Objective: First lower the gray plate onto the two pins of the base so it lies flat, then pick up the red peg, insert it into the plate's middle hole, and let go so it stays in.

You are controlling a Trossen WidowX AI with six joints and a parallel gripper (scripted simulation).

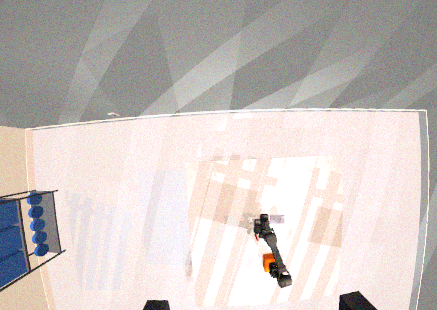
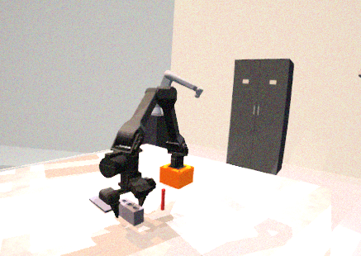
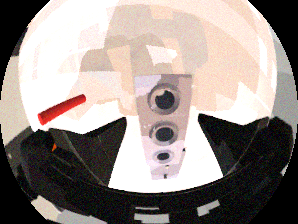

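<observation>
The gray plate is 2 cm above my gripper tip. Also, from my gripper tip: base (14 cm to the right, 1 cm below, 1 cm behind); then red peg (12 cm behind, 5 cm to the left, 2 cm above).
</observation>
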